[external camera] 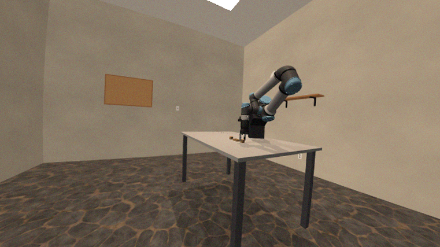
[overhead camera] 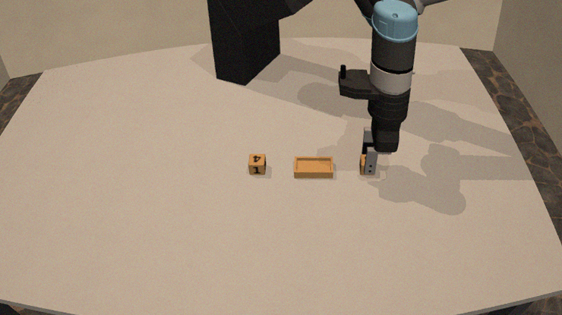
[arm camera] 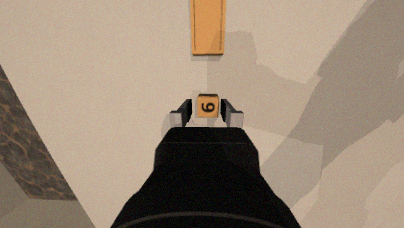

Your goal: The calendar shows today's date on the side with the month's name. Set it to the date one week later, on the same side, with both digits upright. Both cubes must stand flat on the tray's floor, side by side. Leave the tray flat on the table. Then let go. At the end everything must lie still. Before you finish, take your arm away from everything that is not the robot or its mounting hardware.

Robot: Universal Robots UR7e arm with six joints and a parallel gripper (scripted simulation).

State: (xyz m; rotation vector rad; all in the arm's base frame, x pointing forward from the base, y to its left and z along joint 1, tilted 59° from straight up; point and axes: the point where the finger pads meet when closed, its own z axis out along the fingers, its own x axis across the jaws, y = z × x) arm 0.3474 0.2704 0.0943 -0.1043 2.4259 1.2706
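Right now the cube is 20 mm below my hand. The rest, counted from my hand: orange tray (20 mm ahead, 100 mm to the right, 30 mm below).
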